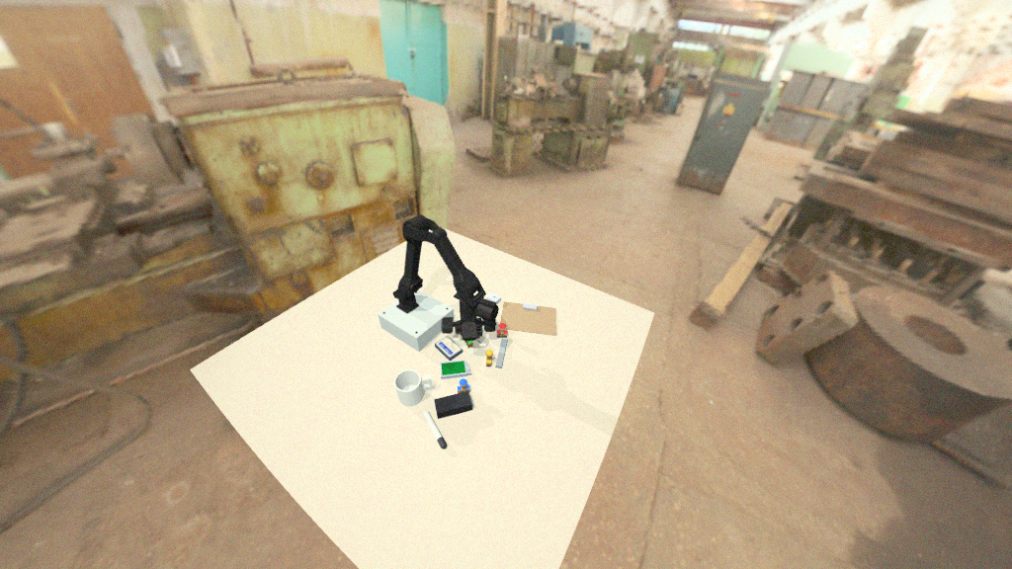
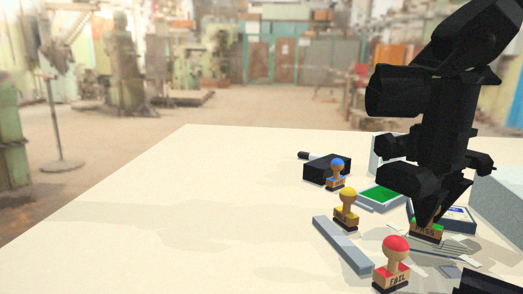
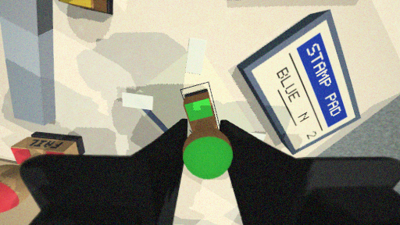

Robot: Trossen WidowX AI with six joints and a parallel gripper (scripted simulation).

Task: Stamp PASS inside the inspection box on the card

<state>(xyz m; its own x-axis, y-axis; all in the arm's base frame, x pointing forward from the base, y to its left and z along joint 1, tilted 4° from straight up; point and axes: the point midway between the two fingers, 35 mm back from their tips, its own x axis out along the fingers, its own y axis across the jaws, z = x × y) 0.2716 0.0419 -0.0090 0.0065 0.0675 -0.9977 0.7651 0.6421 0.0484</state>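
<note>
Right now my gripper tip is right at the PASS stamp. From my gripper tip the other things lie so: card: 3 cm below, 1 cm to the left; yellow HOLD stamp: 11 cm ahead, 2 cm to the right, 1 cm below; blue stamp pad box: 7 cm to the right, 4 cm behind, 1 cm below.
</note>
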